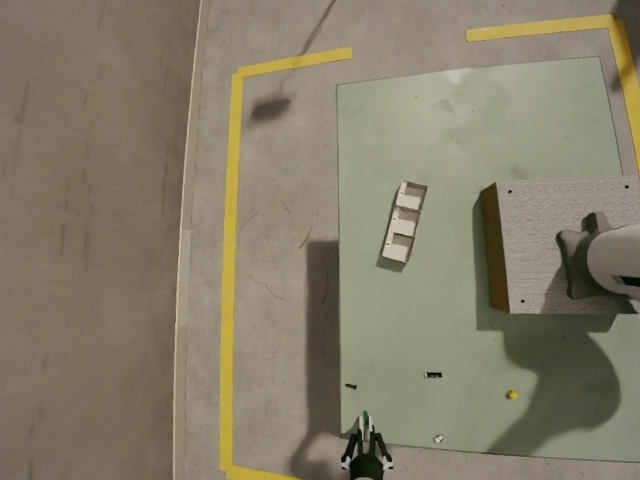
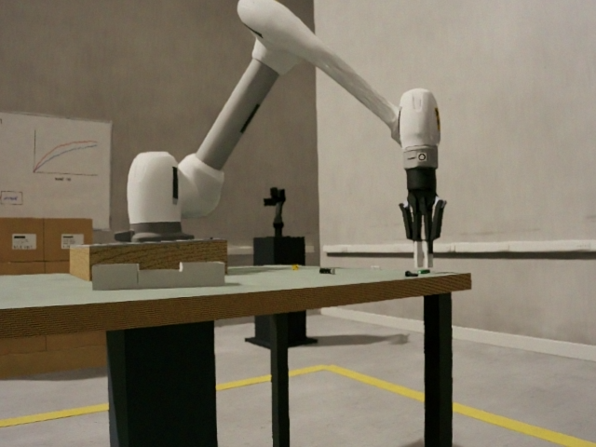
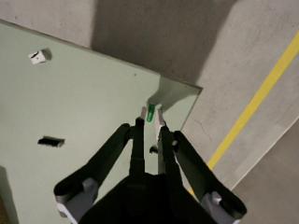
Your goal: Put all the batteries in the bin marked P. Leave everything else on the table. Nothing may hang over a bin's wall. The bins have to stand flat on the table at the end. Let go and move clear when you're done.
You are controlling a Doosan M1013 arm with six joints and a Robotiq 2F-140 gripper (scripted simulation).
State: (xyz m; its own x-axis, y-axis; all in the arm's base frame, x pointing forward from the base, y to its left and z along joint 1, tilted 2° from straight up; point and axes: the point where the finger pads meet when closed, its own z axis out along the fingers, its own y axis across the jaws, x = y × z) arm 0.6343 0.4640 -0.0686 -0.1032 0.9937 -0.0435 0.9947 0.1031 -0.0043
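Right now the thin green stick is 40 mm below my hand. Round my hand: small black screw 100 mm to the right, 40 mm below, 40 mm ahead; then small white piece 220 mm behind, 50 mm to the left, 40 mm below; then yellow piece 430 mm behind, 90 mm to the right, 40 mm below.
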